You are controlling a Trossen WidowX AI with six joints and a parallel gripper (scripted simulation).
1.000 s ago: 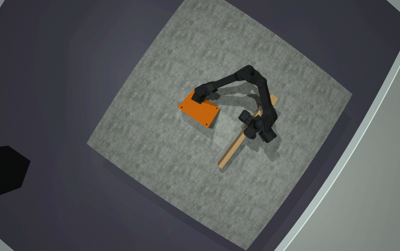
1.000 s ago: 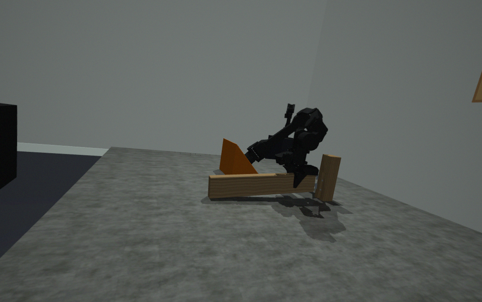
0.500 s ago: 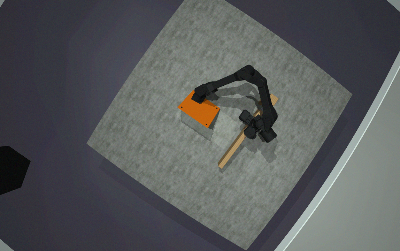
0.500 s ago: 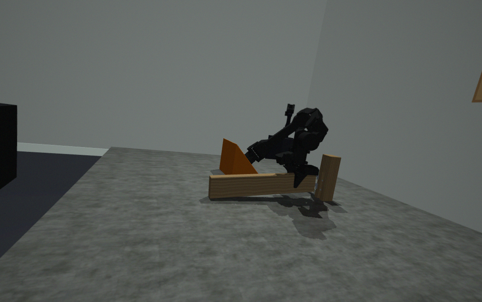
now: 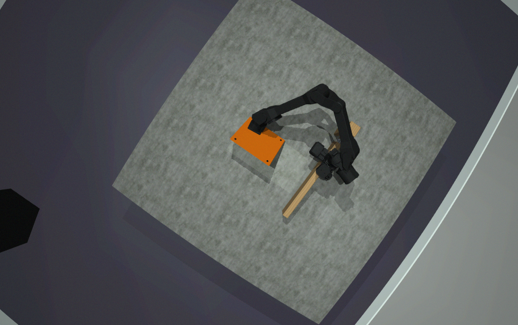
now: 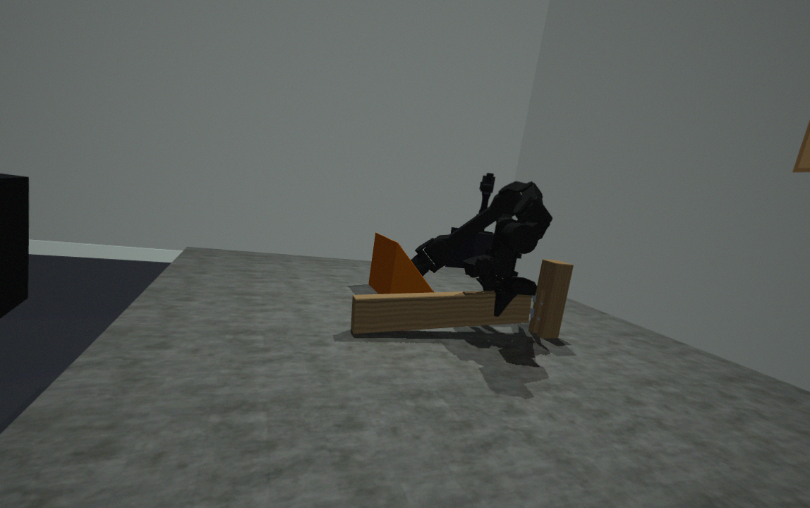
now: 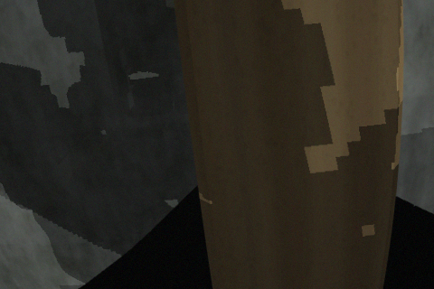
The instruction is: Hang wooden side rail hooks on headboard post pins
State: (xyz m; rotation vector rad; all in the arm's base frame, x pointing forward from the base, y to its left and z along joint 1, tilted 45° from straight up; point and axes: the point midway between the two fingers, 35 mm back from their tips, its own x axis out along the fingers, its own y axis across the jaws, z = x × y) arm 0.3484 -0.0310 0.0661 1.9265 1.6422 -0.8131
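The headboard post lies 15 cm to the left of my gripper tip, 4 cm above it and 2 cm ahead of it.
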